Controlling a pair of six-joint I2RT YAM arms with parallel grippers.
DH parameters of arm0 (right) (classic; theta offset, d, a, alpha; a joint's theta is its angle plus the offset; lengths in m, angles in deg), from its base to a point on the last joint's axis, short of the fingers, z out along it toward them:
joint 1: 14.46 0.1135 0.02 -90
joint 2: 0.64 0 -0.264 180
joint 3: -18 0 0.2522 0
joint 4: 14.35 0 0.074 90
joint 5: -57.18 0 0 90
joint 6: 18.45 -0.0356 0 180
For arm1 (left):
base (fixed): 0 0 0 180
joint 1: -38.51 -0.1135 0.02 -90
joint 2: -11.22 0 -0.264 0
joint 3: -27.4 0 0.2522 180
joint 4: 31.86 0 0.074 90
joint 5: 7.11 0 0 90
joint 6: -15.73 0.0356 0 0
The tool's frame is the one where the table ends.
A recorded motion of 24 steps. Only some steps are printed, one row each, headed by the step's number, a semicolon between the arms.
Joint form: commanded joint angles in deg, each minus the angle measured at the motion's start. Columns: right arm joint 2, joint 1, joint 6, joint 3, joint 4, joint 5; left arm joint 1, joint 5, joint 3, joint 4, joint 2, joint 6.
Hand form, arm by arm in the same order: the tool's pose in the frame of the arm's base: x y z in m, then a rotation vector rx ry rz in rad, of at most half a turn. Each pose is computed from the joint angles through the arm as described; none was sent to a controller.
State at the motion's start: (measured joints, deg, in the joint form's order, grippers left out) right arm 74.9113 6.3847 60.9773 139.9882 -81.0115 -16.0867; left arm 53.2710 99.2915 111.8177 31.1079 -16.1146 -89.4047
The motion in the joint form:
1: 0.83 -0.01 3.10 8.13 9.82 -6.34; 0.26 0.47 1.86 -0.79 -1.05 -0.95
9: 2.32 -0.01 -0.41 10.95 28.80 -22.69; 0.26 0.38 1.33 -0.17 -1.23 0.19
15: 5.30 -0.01 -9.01 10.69 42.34 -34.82; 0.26 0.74 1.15 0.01 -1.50 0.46
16: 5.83 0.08 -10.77 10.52 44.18 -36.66; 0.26 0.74 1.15 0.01 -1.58 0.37
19: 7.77 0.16 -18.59 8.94 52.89 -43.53; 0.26 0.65 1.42 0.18 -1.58 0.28
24: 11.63 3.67 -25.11 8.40 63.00 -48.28; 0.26 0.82 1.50 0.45 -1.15 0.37
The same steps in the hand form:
1: 0.2040 0.0708 0.5675 -0.0500 1.6283 0.2328; 0.0312 0.0023 0.4446 -0.2394 1.6276 -0.1726
9: 0.1982 0.0794 0.6107 -0.2012 1.2753 0.5433; 0.0339 0.0015 0.4411 -0.2198 1.6523 -0.1518
15: 0.2106 0.0920 0.6222 -0.3043 1.1103 0.8003; 0.0360 0.0012 0.4399 -0.2195 1.6624 -0.1397
16: 0.2133 0.0946 0.6224 -0.3202 1.0959 0.8447; 0.0364 0.0011 0.4399 -0.2207 1.6636 -0.1404
19: 0.2250 0.1036 0.6209 -0.3772 1.0374 1.0183; 0.0355 0.0013 0.4408 -0.2210 1.6620 -0.1435
24: 0.2391 0.1295 0.6163 -0.4571 0.9645 1.1981; 0.0328 0.0021 0.4407 -0.2223 1.6576 -0.1411

